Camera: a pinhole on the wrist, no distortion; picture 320 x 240 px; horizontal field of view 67.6 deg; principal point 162.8 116.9 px. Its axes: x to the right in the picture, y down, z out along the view. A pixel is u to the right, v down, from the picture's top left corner.
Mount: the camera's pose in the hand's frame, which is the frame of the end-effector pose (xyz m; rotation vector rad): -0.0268 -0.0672 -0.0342 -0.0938 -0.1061 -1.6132
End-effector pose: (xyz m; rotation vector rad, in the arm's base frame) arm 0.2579 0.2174 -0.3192 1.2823 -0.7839 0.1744
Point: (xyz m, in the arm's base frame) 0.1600 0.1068 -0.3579
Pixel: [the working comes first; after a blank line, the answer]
In the camera's frame: -0.0302 -0.0362 0.1785

122.4 68.5
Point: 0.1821 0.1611 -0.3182
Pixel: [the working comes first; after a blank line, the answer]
In the camera's frame: -0.0745 -0.0142 0.1279

23.6 90.4
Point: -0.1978 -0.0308 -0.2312
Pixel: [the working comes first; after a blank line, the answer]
In the camera's frame: -0.2321 -0.1884 0.4933

50.4 25.6
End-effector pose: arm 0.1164 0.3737 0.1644 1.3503 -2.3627 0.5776
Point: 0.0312 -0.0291 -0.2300
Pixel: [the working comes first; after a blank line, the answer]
In the camera's frame: 0.0433 0.1699 0.5830

180.6 186.5
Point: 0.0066 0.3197 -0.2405
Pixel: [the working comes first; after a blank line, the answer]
In the camera's frame: -0.1488 -0.0860 0.4417

82.3 70.4
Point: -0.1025 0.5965 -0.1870
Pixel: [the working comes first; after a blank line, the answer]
In the camera's frame: -0.3769 -0.2190 0.2945

outside the picture
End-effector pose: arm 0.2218 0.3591 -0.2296 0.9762 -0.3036 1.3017
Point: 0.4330 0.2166 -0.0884
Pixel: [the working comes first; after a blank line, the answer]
In the camera's frame: 0.0874 0.0960 0.2809

237.2 198.5
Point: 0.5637 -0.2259 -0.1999
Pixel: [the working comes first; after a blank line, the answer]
In the camera's frame: 0.2843 -0.2271 0.5675

282.5 21.2
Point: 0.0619 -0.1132 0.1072
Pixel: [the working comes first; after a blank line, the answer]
In the camera's frame: -0.3040 -0.1148 0.5761

36.7 69.3
